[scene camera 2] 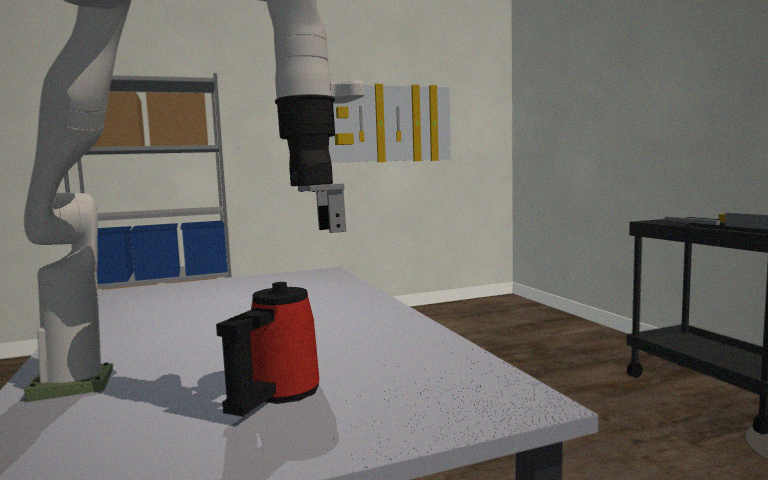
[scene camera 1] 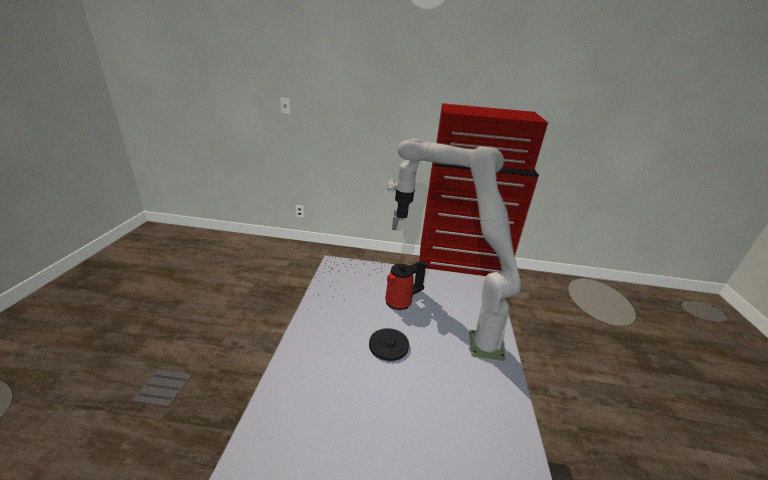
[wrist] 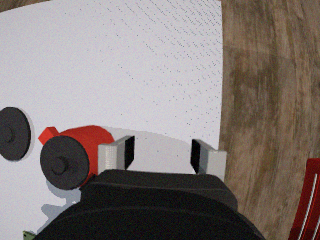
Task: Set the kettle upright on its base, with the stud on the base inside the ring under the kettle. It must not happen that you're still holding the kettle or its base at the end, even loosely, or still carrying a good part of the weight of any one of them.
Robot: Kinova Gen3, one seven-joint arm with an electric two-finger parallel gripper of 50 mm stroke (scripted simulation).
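Note:
My own gripper is there in the pictures, and I find it in the wrist view too. The pictures also show me a round black base.

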